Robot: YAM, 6 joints.
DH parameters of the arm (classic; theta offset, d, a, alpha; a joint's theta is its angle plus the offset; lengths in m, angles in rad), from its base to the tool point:
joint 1: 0 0.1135 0.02 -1.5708
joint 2: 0 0 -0.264 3.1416
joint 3: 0.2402 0 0.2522 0
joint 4: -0.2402 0 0.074 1.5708
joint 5: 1.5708 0 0 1.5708
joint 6: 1.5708 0.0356 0 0
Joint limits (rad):
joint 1: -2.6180..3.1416
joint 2: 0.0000..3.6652
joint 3: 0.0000..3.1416
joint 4: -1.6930..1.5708
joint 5: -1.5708..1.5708
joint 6: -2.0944..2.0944
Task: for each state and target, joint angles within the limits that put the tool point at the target. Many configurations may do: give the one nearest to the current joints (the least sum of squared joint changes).
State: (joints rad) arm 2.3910 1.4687 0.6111 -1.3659 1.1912 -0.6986
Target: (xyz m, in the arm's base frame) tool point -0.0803 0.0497 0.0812
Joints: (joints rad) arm 2.9062 1.7911 0.3398 -1.0786 0.9815 -0.6986
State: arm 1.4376 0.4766 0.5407 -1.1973 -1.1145 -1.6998
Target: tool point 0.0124 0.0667 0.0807
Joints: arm 0.9992 0.5250 0.0000 -0.7453 -0.8046 -1.6998
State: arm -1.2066 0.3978 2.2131 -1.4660 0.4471 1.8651
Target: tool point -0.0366 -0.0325 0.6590
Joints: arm -1.8894 1.2489 2.5158 -0.8172 0.7620 1.8651
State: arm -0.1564 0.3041 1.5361 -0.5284 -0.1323 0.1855
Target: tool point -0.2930 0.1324 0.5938
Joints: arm -0.4107 0.5721 2.3359 -0.0678 -0.1240 0.1855
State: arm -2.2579 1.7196 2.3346 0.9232 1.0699 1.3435
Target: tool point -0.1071 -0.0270 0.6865
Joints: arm -2.5972 1.5384 2.3860 0.9849 1.1417 1.3435
